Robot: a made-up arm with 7 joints. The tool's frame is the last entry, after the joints. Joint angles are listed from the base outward. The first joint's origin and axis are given. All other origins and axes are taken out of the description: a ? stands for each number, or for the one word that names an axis. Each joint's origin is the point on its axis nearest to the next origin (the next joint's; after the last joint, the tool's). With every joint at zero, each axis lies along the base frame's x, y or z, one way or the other. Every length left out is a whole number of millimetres.
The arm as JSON. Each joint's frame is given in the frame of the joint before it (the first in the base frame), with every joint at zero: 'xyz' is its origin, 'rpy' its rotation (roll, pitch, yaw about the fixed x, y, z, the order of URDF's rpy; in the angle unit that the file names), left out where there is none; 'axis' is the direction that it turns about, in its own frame. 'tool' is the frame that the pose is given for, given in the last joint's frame.
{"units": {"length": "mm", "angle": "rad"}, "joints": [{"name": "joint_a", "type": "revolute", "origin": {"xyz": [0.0, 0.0, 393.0]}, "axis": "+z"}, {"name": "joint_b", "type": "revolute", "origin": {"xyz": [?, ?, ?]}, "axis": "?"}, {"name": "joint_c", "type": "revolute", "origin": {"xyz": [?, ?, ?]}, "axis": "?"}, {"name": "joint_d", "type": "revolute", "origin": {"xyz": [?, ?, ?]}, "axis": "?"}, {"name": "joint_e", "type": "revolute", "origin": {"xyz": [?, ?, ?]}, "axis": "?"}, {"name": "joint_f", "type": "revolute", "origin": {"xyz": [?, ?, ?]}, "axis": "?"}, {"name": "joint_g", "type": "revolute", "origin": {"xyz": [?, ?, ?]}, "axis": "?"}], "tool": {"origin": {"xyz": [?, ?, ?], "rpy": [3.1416, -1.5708, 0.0]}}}
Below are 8 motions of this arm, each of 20 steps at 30 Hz.
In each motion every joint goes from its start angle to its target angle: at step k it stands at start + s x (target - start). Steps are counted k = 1, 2, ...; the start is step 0. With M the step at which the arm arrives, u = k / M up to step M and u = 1 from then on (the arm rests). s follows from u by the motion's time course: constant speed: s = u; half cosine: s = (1 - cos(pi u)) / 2; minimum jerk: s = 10 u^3 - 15 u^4 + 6 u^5.
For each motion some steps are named. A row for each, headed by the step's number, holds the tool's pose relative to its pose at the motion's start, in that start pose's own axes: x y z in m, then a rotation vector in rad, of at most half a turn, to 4 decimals.
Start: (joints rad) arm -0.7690 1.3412 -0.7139 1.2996 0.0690 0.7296 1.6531
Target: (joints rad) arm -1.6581 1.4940 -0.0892 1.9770 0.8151 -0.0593 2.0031
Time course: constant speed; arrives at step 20
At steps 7, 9, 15, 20:
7: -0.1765 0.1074 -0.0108 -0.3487 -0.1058 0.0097
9: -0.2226 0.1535 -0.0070 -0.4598 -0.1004 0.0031
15: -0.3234 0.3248 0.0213 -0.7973 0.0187 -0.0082
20: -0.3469 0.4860 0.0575 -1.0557 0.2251 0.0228

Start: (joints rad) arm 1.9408 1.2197 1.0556 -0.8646 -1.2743 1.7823 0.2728
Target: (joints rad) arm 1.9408 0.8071 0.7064 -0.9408 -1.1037 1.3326 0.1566
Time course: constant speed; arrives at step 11
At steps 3, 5, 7, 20:
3: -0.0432 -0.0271 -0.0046 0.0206 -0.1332 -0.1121
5: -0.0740 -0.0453 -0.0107 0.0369 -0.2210 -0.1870
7: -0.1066 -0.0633 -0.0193 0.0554 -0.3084 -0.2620
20: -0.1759 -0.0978 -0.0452 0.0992 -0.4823 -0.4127

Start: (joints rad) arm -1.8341 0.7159 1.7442 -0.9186 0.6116 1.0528 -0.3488
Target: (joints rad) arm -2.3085 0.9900 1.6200 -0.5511 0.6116 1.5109 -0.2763
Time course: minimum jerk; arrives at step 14
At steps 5, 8, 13, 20:
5: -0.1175 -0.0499 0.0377 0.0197 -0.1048 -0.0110
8: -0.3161 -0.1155 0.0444 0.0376 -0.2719 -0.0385
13: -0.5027 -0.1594 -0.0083 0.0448 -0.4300 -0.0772
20: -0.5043 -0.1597 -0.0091 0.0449 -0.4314 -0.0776

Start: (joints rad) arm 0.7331 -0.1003 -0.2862 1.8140 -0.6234 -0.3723 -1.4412
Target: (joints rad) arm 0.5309 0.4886 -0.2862 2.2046 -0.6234 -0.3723 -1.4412
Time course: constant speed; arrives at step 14
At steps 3, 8, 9, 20:
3: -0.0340 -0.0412 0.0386 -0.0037 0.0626 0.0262
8: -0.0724 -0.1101 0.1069 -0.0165 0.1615 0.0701
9: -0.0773 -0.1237 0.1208 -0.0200 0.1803 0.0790
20: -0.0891 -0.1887 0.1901 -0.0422 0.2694 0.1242

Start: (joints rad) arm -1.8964 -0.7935 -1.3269 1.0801 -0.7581 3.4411 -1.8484
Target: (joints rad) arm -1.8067 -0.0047 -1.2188 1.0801 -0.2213 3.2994 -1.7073
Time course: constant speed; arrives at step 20
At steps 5, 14, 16, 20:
5: -0.0909 0.0297 -0.0604 0.0897 -0.2713 -0.1298
14: -0.2089 0.1124 -0.1894 0.1901 -0.7887 -0.3365
16: -0.2264 0.1345 -0.2203 0.2006 -0.9074 -0.3783
20: -0.2513 0.1814 -0.2827 0.2070 -1.1477 -0.4585

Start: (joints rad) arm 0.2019 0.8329 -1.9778 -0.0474 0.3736 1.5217 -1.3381
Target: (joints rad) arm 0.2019 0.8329 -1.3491 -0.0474 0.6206 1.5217 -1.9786
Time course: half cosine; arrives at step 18
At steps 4, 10, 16, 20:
4: -0.0161 -0.0044 0.0000 -0.0009 0.0020 0.0275
10: -0.0723 -0.0373 0.0004 -0.0071 0.0096 0.1378
16: -0.1037 -0.0785 0.0010 -0.0147 0.0143 0.2277
20: -0.1055 -0.0821 0.0011 -0.0153 0.0146 0.2348

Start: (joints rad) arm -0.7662 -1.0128 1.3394 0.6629 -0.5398 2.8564 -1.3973
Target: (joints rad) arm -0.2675 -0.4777 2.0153 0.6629 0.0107 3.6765 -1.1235
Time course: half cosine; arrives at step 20
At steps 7, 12, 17, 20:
7: 0.1303 -0.0456 -0.0139 -0.3085 -0.1433 0.4141
12: 0.3496 -0.0552 -0.0384 -0.6618 -0.4898 0.9244
17: 0.5236 0.0114 -0.0497 -0.8458 -0.8679 1.2147
20: 0.5536 0.0322 -0.0505 -0.8694 -0.9483 1.2562

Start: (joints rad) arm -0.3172 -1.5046 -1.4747 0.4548 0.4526 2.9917 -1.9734
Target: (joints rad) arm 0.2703 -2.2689 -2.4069 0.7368 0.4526 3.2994 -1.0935
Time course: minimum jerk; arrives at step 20
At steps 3, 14, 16, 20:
3: 0.0125 0.0069 0.0020 -0.0216 0.0260 0.0294
14: 0.2769 0.3111 0.0415 -0.7236 0.9897 0.7608
16: 0.2955 0.3610 0.0399 -0.8146 1.1431 0.8122
20: 0.3042 0.3892 0.0378 -0.8640 1.2303 0.8338

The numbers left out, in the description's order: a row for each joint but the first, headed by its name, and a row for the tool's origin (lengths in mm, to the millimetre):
joint_b: xyz 0.0 -81.0 0.0, axis -y
joint_c: xyz 0.0 0.0 415.0, axis +z
joint_d: xyz 18.0 60.0 0.0, axis +y
joint_e: xyz -27.0 0.0 396.0, axis +z
joint_f: xyz 0.0 -118.0 0.0, axis -y
joint_g: xyz 20.0 0.0 145.0, axis +x
tool: xyz 0.0 0.0 0.0

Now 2 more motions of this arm.
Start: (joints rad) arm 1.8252 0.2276 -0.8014 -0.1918 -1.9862 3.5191 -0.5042
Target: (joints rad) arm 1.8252 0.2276 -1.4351 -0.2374 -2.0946 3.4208 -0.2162
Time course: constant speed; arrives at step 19
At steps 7, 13, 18, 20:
7: -0.0097 -0.0070 0.0526 0.2380 0.1143 0.1675
13: -0.0104 -0.0225 0.0970 0.4528 0.1958 0.2981
18: -0.0053 -0.0414 0.1314 0.6387 0.2524 0.3960
20: -0.0036 -0.0458 0.1379 0.6765 0.2625 0.4143

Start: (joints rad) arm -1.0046 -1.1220 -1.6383 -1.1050 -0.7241 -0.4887 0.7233
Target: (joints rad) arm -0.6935 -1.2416 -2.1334 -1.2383 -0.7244 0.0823 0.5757
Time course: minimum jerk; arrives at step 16
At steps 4, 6, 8, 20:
4: -0.0044 0.0027 -0.0466 0.0717 0.0928 -0.0110
6: -0.0167 0.0125 -0.1228 0.1861 0.2511 -0.0278
8: -0.0425 0.0350 -0.2180 0.3266 0.4665 -0.0466
20: -0.1372 0.1144 -0.3961 0.5921 0.9789 -0.0758

